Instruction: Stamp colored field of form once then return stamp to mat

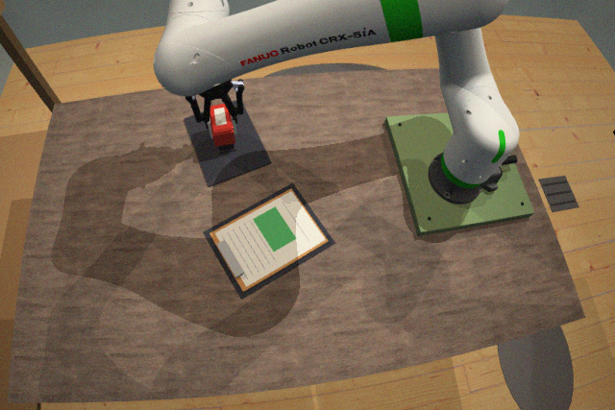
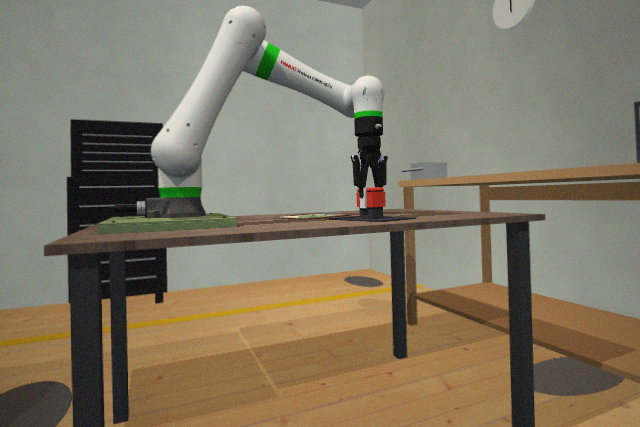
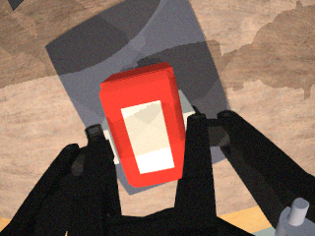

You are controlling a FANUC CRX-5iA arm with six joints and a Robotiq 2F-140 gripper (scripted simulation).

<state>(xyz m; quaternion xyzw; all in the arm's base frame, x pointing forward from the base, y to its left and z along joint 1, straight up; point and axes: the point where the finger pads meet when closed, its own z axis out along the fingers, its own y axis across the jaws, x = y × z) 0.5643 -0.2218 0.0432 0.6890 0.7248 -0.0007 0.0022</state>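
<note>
Now: hand 290 mm to the right of the form on clipboard, 60 mm past it and 60 mm above it. Round my hand: red stamp (20 mm below); then dark mat (70 mm below).
</note>
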